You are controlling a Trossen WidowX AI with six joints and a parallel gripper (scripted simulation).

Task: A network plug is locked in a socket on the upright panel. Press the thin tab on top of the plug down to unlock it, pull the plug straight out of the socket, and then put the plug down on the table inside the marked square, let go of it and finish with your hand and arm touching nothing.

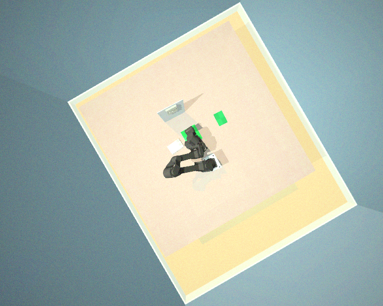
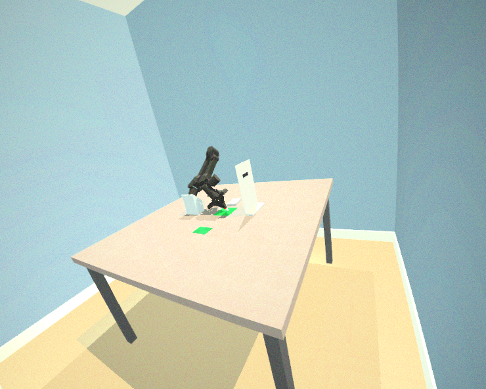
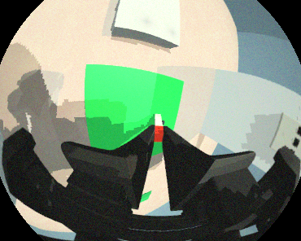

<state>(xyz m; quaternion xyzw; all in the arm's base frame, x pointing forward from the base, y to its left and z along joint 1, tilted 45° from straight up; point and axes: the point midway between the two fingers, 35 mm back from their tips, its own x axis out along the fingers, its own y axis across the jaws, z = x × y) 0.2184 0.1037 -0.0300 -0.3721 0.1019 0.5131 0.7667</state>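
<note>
The plug lies right at my gripper tip. Round my gripper tip: upright panel: 170 mm ahead, 120 mm above, 60 mm to the left; then green square: 20 mm below, 10 mm behind.
</note>
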